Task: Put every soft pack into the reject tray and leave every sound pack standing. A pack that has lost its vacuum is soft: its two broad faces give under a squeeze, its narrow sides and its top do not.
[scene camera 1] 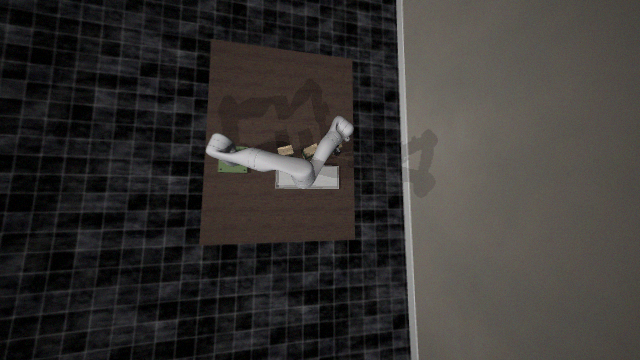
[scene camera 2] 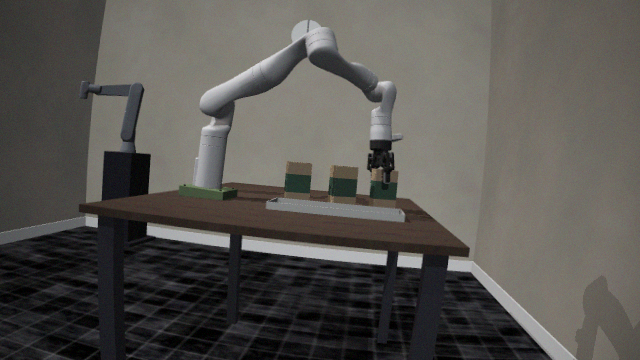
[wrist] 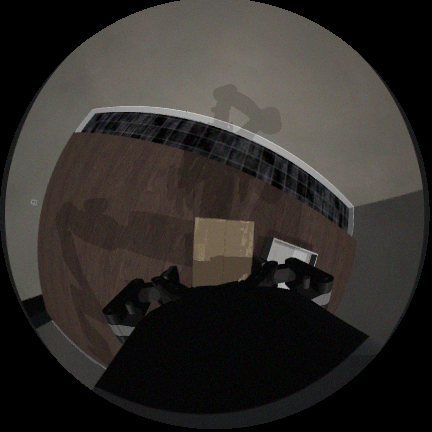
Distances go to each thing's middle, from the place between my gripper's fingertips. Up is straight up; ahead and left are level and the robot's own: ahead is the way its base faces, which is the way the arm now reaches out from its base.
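Scene:
You'd find the reject tray (scene camera 2: 283, 204) 19 cm to the right of my hand, 12 cm behind it and 8 cm below it.

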